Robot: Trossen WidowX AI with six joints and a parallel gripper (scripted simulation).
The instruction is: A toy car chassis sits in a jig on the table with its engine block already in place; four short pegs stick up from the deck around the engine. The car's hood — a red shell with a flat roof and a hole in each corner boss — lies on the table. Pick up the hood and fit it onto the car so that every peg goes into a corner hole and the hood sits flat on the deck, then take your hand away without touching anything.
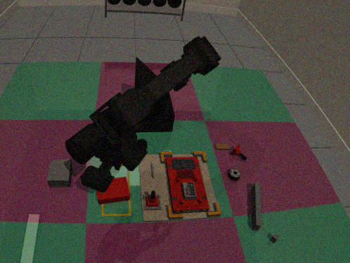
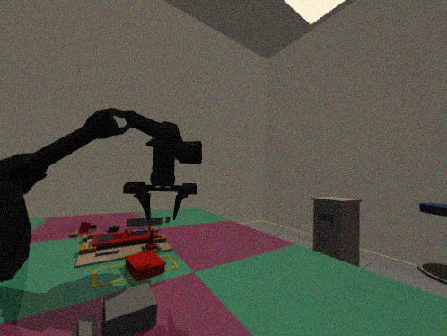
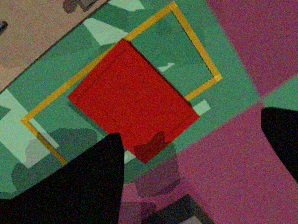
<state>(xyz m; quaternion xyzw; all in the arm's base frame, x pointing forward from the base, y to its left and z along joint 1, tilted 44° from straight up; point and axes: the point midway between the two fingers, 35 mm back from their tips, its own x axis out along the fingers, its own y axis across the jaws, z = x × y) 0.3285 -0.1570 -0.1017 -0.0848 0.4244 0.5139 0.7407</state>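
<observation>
Now: gripper tip 11 cm above the red hood and 4 cm past it. The rest, counted from my gripper tip: wheel: 41 cm to the left, 11 cm below, 4 cm behind; grey engine block: 23 cm to the left, 10 cm below, 1 cm ahead; tan jig: 22 cm to the left, 11 cm below, 3 cm behind.
</observation>
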